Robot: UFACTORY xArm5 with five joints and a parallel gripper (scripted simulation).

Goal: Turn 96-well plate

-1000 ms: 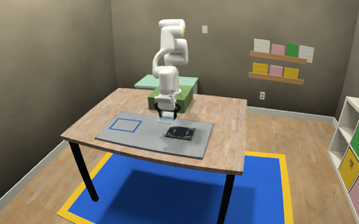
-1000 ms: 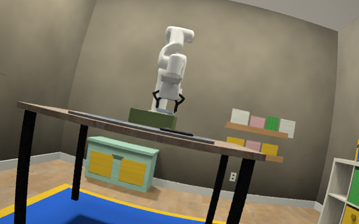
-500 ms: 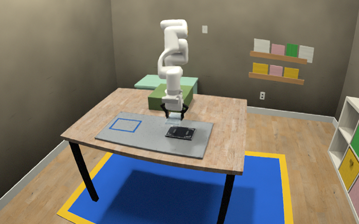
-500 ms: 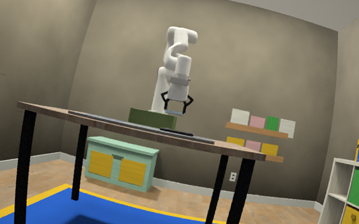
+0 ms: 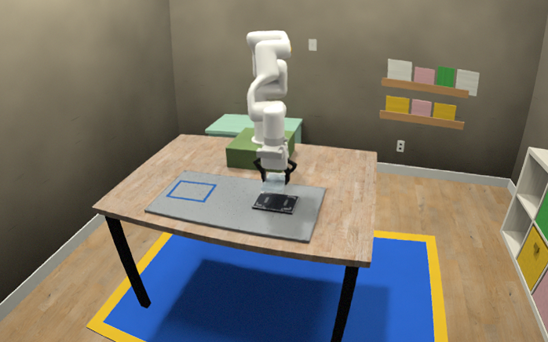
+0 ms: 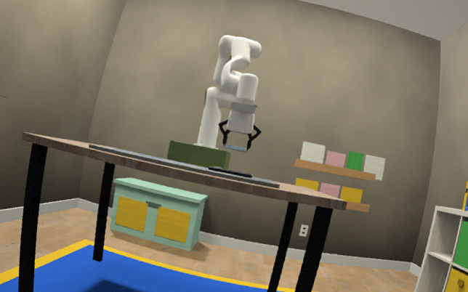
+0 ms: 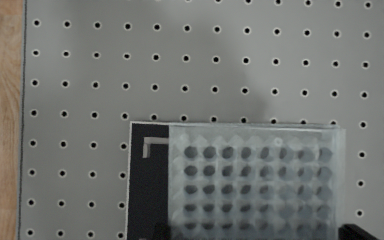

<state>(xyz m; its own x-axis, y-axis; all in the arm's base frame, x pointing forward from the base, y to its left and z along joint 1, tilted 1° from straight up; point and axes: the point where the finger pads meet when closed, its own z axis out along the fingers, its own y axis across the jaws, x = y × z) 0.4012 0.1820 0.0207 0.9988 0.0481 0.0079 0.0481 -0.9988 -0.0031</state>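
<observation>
My hand is 10 mm above the 96-well plate. Round my hand: black plate nest N1: 100 mm below.
</observation>
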